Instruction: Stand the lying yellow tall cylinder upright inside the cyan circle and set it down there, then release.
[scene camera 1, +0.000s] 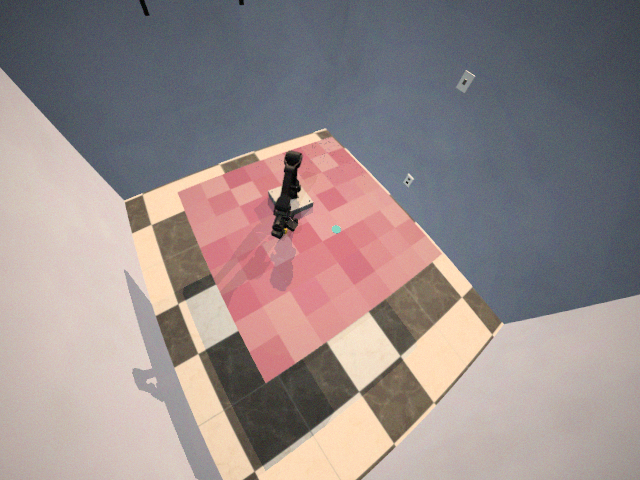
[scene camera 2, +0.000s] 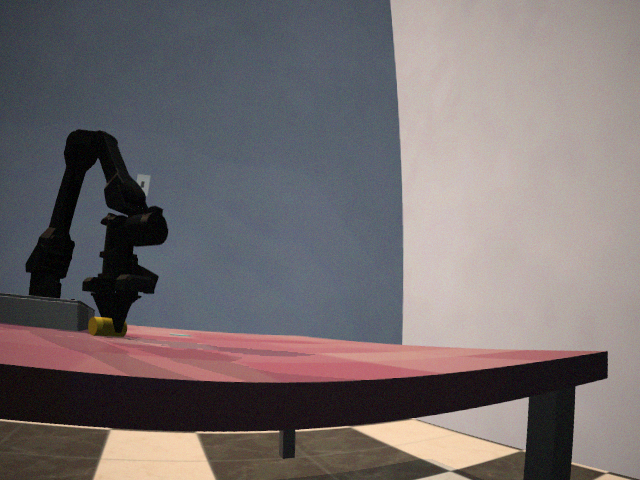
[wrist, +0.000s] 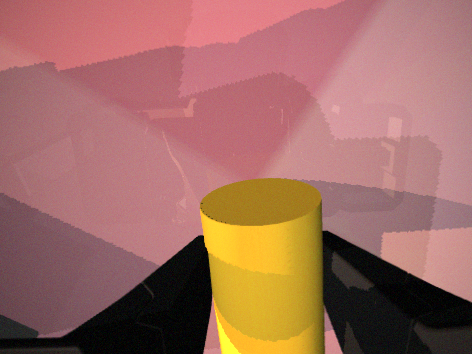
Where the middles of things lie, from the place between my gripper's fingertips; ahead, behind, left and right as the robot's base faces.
Labels:
My hand is 10 mm past the yellow tall cylinder (wrist: 264, 238), 10 mm to the left of it and 10 mm below it.

